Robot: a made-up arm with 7 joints.
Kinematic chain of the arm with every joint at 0, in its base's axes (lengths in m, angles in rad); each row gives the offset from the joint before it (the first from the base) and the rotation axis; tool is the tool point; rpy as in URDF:
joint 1: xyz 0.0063 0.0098 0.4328 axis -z
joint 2: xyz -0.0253 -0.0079 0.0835 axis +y
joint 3: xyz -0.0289 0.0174 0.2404 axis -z
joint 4: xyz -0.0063 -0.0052 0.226 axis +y
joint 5: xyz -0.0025 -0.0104 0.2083 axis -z
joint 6: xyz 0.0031 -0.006 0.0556 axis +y
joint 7: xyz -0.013 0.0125 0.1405 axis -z
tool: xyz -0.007 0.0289 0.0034 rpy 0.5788 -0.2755 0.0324
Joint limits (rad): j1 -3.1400..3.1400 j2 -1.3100..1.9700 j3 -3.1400..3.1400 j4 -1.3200..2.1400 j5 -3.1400..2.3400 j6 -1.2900..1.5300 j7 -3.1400..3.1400
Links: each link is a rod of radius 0.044 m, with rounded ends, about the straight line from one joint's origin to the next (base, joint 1, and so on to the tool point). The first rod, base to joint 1, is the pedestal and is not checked.
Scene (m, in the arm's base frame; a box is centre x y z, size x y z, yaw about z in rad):
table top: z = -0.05
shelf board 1: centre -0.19 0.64 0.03 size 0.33 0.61 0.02 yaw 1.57
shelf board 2: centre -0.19 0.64 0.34 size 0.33 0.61 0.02 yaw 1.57
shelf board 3: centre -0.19 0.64 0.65 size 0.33 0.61 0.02 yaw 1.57
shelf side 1: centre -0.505 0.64 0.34 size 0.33 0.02 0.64 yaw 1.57
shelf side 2: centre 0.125 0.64 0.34 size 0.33 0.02 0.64 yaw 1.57
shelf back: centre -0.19 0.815 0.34 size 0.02 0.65 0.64 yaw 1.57
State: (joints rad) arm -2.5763 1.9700 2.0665 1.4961 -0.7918 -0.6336 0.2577
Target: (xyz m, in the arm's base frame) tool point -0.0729 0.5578 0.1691
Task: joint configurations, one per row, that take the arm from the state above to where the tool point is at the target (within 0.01 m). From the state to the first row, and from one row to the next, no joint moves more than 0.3 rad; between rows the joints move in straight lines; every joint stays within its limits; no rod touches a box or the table.
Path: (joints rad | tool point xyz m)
1: -2.7172 1.8895 1.7894 1.6542 -0.8539 -0.5707 0.2500 | -0.3254 0.5405 0.5104
2: -2.8582 1.8091 1.5123 1.8123 -0.9160 -0.5079 0.2424 | -0.2987 0.4922 0.4698
3: -2.9991 1.7286 1.2352 1.9704 -0.9781 -0.4450 0.2347 | -0.2828 0.4214 0.4118
4: -3.1400 1.6482 0.9581 2.1285 -1.0403 -0.3821 0.2270 | -0.2707 0.3260 0.3556
5: -2.8898 1.7786 0.8703 2.0472 -0.7984 -0.3055 0.2828 | -0.1802 0.3632 0.2570
6: -2.6397 1.9090 0.7824 1.9660 -0.5566 -0.2288 0.3385 | -0.0731 0.3573 0.1691
7: -2.5004 1.9395 0.9225 1.7356 -0.5828 -0.3067 0.3208 | -0.0747 0.4630 0.1621
8: -2.3611 1.9700 1.0626 1.5051 -0.6090 -0.3846 0.3031 | -0.0729 0.5578 0.1691

